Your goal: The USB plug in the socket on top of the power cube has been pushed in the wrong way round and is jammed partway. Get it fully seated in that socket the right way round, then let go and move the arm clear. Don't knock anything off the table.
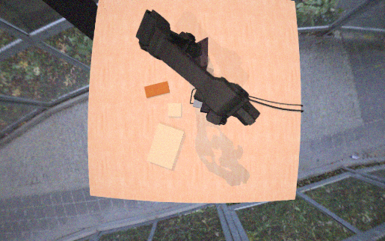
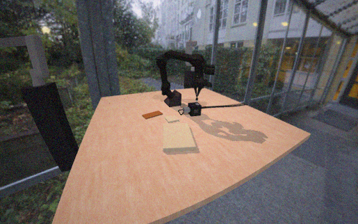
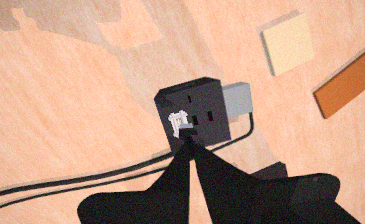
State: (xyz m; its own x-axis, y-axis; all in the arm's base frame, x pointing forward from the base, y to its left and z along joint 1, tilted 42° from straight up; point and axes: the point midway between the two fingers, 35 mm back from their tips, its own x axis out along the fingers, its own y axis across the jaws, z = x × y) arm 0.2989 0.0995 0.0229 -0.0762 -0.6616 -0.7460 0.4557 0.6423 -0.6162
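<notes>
Right now the dark USB plug is 20 mm below my gripper tip. From my gripper tip the other things lie so: small pale block: 200 mm to the right, 130 mm below; orange tile: 290 mm to the right, 130 mm below, 120 mm behind; USB socket: 70 mm below, 10 mm to the left.
</notes>
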